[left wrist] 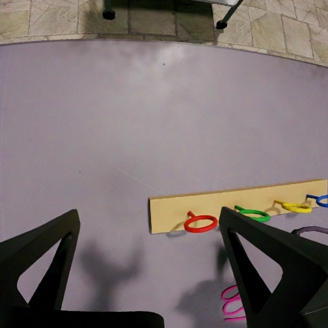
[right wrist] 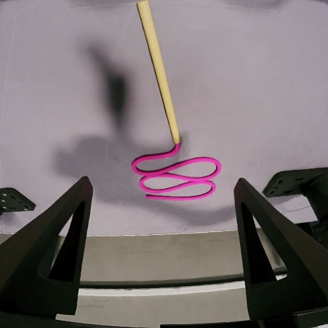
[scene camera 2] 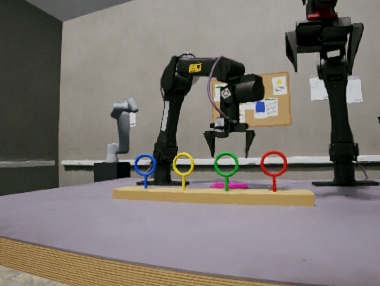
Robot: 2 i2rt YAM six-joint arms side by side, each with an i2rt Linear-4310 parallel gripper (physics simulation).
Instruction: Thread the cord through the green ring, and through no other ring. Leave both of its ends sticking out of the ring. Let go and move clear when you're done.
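The magenta cord (scene camera 2: 228, 185) (left wrist: 235, 319) (right wrist: 180, 199) lies looped on the table. A straight, pale yellow stiff length (right wrist: 161, 75) is joined to one end of it; the other end is loose. The green ring (scene camera 2: 216, 164) (left wrist: 255, 211) stands upright on a wooden bar (scene camera 2: 150, 194) (left wrist: 170, 207), with no cord in it. My right gripper (scene camera 2: 230, 156) (right wrist: 163, 182) is open and empty, pointing down above the cord loops, behind the rings in the scene view. My left gripper (scene camera 2: 321, 71) (left wrist: 150, 216) is open and empty, high above the table at the right.
A red ring (scene camera 2: 262, 163) (left wrist: 200, 231), a yellow ring (scene camera 2: 174, 164) and a blue ring (scene camera 2: 135, 164) stand on the same bar, red to the right of green, yellow and blue to its left in the scene view. A table edge (right wrist: 150, 234) lies beyond the cord in the right wrist view.
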